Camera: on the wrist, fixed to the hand. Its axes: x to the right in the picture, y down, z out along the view.
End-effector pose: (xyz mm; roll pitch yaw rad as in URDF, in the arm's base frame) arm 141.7 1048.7 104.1 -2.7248 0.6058 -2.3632
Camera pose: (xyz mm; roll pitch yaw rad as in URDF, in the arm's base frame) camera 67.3 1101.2 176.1 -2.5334 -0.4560 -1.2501
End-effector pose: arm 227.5 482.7 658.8 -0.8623 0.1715 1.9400
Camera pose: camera 280.9 454.7 559.6 -0.3975 -0.6195 0.5884
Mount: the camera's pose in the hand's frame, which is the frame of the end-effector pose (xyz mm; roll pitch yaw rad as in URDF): -27.8 54.3 -98.8 -0.1138 0.2131 -1.4936
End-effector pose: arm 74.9 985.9 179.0 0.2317 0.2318 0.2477
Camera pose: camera 11.5 1047.8 103.9 -0.3513 0.4505 -1.3512
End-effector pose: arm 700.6 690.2 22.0 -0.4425 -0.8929 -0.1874
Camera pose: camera 770.8 683.8 -70.2 0.7675 -0.2019 -1.8901
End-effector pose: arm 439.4 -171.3 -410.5 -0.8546 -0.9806 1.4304
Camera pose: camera 488.0 -105.0 -492.5 0.9338 -0.4054 -0.6564
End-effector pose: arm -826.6 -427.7 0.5 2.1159 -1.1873 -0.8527
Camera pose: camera -850.6 -314.6 11.3 1.7066 0.2022 -0.0768
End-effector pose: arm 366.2 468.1 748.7 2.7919 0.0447 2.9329
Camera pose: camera 392.1 480.2 861.3 3.0461 0.1388 -1.8495
